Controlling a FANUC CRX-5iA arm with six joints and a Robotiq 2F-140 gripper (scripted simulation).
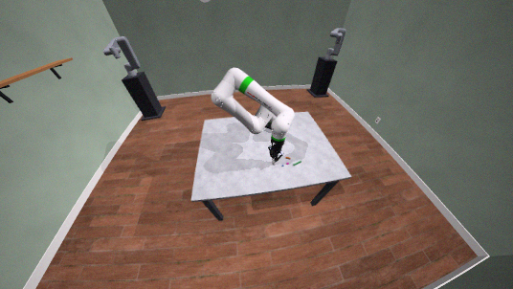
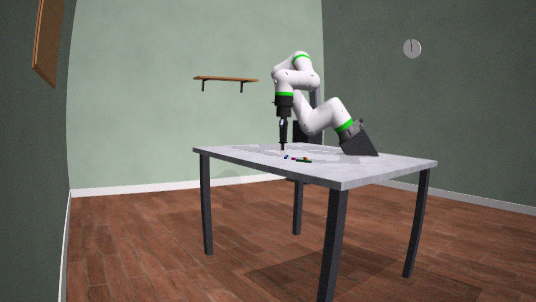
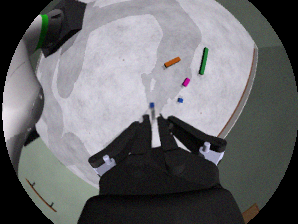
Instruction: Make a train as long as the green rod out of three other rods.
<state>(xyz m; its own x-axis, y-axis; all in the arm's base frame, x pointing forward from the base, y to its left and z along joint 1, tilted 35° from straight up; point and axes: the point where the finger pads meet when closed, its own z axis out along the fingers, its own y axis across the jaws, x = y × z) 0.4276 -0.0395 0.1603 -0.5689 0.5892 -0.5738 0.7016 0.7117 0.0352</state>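
The grey rod lies 30 mm below my hand. Round my hand: orange rod 130 mm to the left, 30 mm below, 20 mm behind; green rod 190 mm to the left, 40 mm ahead, 30 mm below; magenta rod 110 mm to the left, 30 mm below, 30 mm ahead.
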